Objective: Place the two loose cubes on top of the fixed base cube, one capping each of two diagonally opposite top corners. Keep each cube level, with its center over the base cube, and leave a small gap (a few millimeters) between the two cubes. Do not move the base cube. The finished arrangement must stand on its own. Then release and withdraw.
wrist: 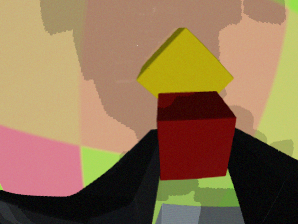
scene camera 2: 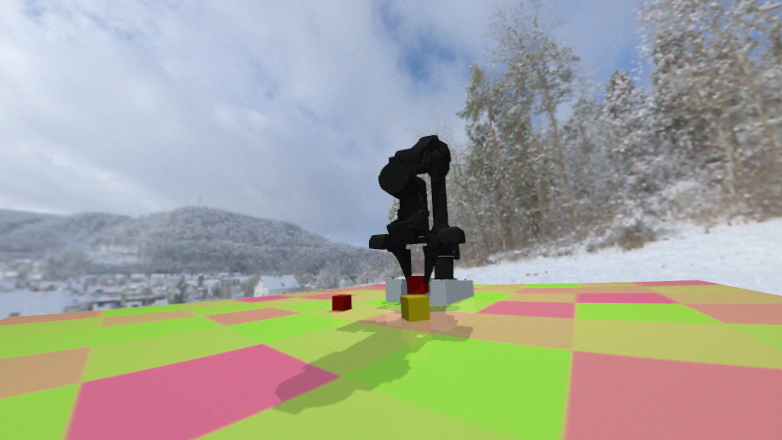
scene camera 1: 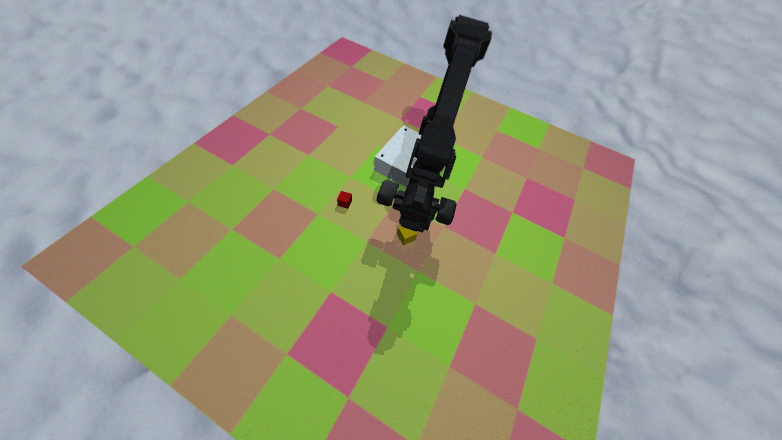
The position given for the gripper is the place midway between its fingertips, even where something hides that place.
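Note:
The gripper appears at [scene camera 2: 417, 283], and the same gripper [wrist: 191, 135] is visible in the wrist view, as is the gripper [scene camera 1: 411, 219] in scene camera 1. A yellow base cube [scene camera 2: 413, 307] is visible as well, and the wrist view also shows the cube [wrist: 182, 64].

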